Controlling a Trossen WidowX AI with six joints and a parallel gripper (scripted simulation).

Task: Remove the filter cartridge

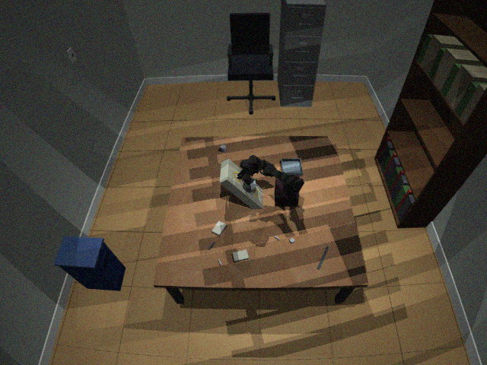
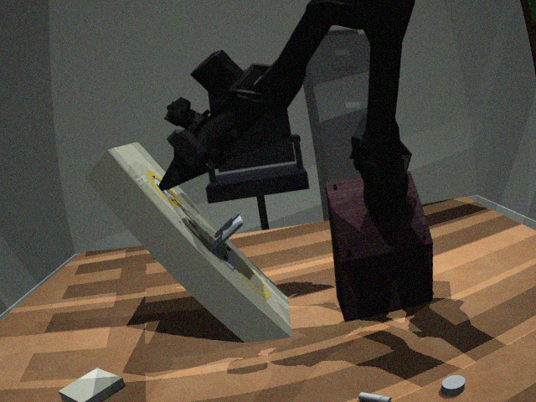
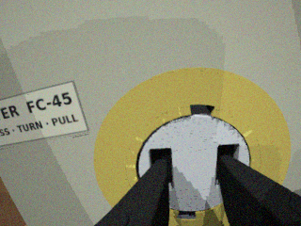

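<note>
Right now my gripper tip is 10 mm short of the round grey filter cartridge and 10 mm above it. Round my gripper tip: grey tray (410 mm behind, 260 mm to the right, 230 mm below); service panel (80 mm below, 30 mm behind).
</note>
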